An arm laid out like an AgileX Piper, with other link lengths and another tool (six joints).
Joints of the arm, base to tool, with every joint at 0 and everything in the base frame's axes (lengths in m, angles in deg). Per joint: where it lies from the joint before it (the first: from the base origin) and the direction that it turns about. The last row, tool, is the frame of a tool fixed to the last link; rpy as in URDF.
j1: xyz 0 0 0.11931 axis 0 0 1
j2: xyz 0 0 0 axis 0 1 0
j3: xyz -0.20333 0 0.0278 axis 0 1 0
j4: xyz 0.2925 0 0.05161 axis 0.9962 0 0.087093
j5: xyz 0 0 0 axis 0 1 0
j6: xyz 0.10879 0 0.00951 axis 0.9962 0 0.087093
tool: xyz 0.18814 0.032 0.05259 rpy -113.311 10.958 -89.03
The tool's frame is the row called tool.
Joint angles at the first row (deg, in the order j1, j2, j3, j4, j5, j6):
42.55 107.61 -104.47 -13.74 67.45 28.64
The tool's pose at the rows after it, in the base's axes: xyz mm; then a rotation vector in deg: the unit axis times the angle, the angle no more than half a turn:
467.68 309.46 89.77 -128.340 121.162 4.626
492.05 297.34 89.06 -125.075 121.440 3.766
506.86 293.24 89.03 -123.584 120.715 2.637
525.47 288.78 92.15 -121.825 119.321 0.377
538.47 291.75 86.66 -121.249 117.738 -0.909
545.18 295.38 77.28 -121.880 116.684 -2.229
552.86 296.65 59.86 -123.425 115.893 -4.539
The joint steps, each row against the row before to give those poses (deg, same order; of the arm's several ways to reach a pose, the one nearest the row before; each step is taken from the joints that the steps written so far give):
-3.73 0.71 -0.04 -0.49 -1.95 0.00
-2.76 1.13 -0.01 0.00 -3.49 -0.26
-1.30 0.86 0.01 -0.29 -2.69 -0.26
-1.34 0.91 -0.01 -0.95 -3.56 -0.13
-0.57 1.72 0.00 -0.60 -3.53 0.00
0.02 1.67 0.01 -0.93 -2.24 -0.01
0.00 2.53 -0.01 -1.85 -2.40 0.01

